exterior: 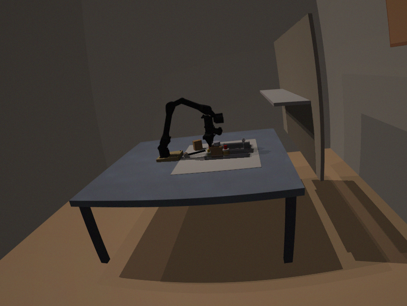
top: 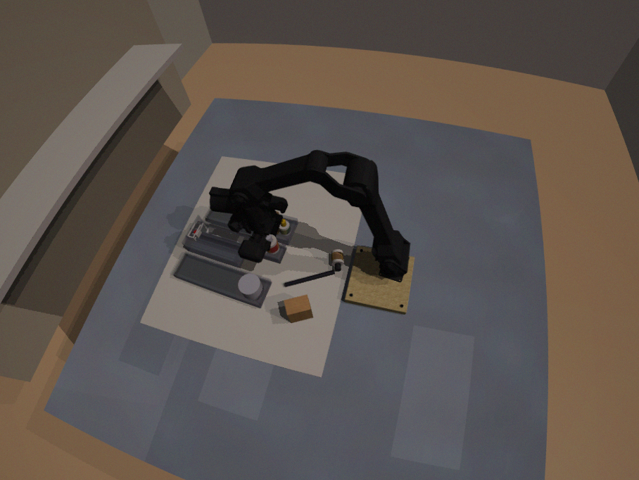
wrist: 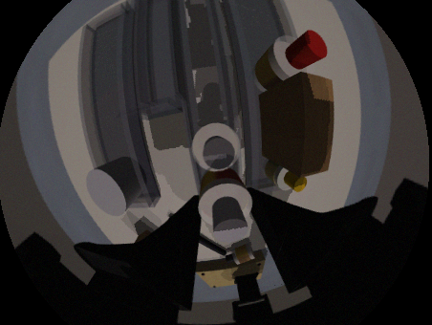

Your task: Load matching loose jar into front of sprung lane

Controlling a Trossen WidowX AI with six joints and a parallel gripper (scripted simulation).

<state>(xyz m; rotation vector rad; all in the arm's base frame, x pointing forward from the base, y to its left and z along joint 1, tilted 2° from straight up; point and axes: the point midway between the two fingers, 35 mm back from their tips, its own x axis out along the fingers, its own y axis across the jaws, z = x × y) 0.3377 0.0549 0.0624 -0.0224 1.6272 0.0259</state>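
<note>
My gripper tip is 80 mm to the left of the yellow-lidded jar and 20 mm above it. The rest, counted from my gripper tip: black rod 130 mm behind, 50 mm below, 40 mm to the left; red-lidded jar 110 mm ahead, 70 mm to the right, 10 mm below; grey cylinder 130 mm to the left, 30 mm below, 10 mm ahead.
</note>
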